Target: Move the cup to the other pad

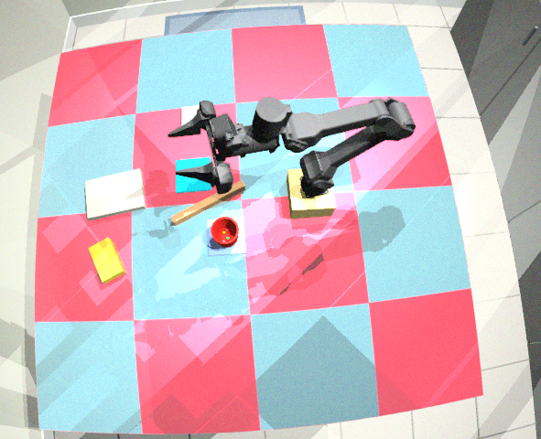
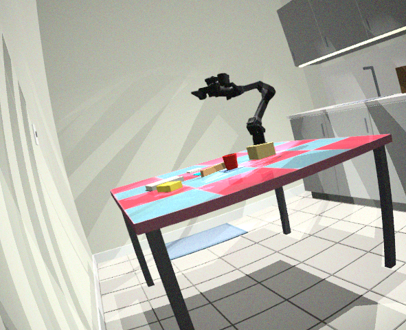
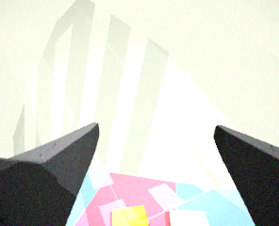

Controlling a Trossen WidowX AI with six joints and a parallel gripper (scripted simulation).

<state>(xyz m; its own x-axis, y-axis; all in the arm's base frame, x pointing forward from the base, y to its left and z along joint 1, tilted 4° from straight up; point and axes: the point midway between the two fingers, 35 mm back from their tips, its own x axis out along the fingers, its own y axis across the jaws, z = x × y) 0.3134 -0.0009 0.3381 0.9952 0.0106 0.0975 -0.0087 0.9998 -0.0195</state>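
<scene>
My gripper tip is now 400 mm above the red cup, 70 mm to the right of it and 60 mm past it. Also, from my gripper tip: wooden plank 430 mm below, 40 mm to the right, 30 mm behind; yellow block 420 mm below, 290 mm ahead, 50 mm to the left; white slab 430 mm below, 240 mm ahead, 140 mm to the right.
</scene>
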